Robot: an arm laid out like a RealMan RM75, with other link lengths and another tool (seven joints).
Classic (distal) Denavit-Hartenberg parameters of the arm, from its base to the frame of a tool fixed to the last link. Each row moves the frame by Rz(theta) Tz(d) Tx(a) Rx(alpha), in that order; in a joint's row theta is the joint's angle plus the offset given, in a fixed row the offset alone. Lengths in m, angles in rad.
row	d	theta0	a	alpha
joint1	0.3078	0	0	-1.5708
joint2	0	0	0	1.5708
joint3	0.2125	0	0	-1.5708
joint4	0	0	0	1.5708
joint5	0.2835	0	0	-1.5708
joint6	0	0	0	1.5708
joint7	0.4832	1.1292	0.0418	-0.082
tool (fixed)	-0.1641	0	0	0
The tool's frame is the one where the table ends.
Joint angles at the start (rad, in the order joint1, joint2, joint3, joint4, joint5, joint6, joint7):
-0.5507 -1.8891 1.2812 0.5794 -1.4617 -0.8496 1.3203
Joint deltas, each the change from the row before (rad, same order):
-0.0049 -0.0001 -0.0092 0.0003 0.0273 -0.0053 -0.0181
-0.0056 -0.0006 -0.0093 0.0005 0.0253 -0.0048 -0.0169
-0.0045 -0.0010 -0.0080 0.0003 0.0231 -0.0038 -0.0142
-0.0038 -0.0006 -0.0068 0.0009 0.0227 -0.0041 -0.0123
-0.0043 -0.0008 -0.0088 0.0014 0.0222 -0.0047 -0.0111
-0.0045 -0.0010 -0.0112 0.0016 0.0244 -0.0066 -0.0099
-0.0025 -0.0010 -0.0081 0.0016 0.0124 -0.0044 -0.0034
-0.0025 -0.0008 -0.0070 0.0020 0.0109 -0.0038 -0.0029
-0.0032 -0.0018 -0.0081 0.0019 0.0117 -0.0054 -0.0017
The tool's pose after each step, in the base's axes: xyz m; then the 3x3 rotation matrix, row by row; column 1 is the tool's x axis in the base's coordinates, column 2 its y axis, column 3 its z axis. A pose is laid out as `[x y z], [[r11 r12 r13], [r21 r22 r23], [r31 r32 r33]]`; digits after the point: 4 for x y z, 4 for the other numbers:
[-0.2739 0.5552 -0.0446], [[0.9525 -0.2910 -0.0899], [-0.1981 -0.8163 0.5427], [-0.2313 -0.4991 -0.8351]]
[-0.2749 0.5552 -0.0449], [[0.9526 -0.2883 -0.0975], [-0.1937 -0.8214 0.5365], [-0.2348 -0.4922 -0.8382]]
[-0.2762 0.5549 -0.0455], [[0.9523 -0.2863 -0.1052], [-0.1897 -0.8261 0.5307], [-0.2389 -0.4854 -0.8410]]
[-0.2777 0.5543 -0.0462], [[0.9513 -0.2864 -0.1136], [-0.1874 -0.8306 0.5244], [-0.2445 -0.4776 -0.8438]]
[-0.2785 0.5541 -0.0462], [[0.9504 -0.2869 -0.1204], [-0.1860 -0.8340 0.5195], [-0.2495 -0.4713 -0.8459]]
[-0.2793 0.5538 -0.0462], [[0.9490 -0.2885 -0.1272], [-0.1857 -0.8375 0.5140], [-0.2548 -0.4642 -0.8483]]
[-0.2791 0.5539 -0.0457], [[0.9483 -0.2900 -0.1290], [-0.1868 -0.8383 0.5122], [-0.2567 -0.4616 -0.8491]]
[-0.2785 0.5542 -0.0452], [[0.9474 -0.2923 -0.1304], [-0.1885 -0.8387 0.5109], [-0.2587 -0.4595 -0.8497]]
[-0.2773 0.5542 -0.0452], [[0.9464 -0.2955 -0.1304], [-0.1920 -0.8394 0.5085], [-0.2597 -0.4562 -0.8511]]

